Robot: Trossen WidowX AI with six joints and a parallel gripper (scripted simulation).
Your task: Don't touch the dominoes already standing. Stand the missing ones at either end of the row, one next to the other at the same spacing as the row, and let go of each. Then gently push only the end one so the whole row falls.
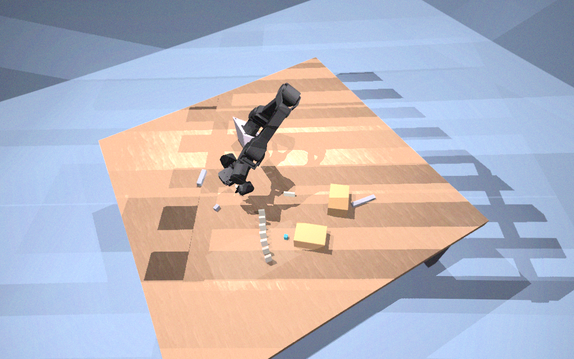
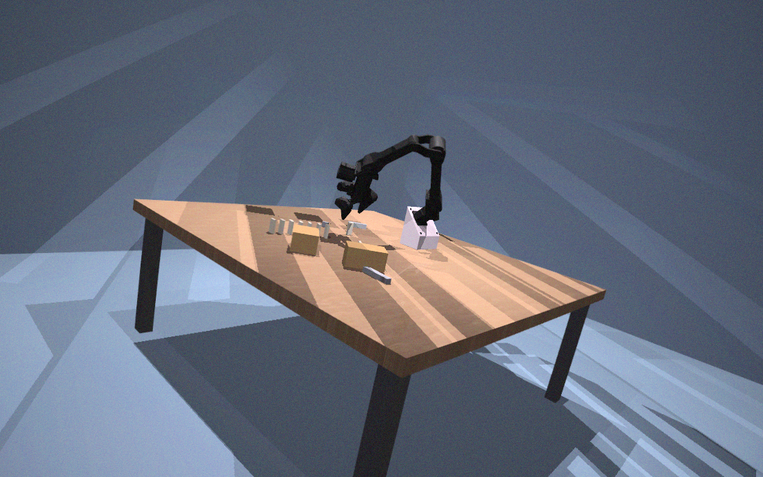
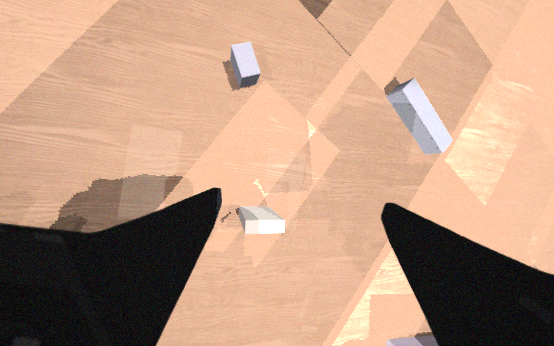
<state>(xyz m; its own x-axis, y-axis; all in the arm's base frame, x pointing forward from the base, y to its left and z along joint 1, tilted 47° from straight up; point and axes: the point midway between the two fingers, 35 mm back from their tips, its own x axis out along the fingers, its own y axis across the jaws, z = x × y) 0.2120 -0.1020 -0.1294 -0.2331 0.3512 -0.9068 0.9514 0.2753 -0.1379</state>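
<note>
Right now the grey cube is 4 cm ahead of my gripper tip, 9 cm to the right of it and 6 cm below it. From my gripper tip the other things lie so: teal cube: 31 cm ahead, 11 cm to the left, 6 cm below.
</note>
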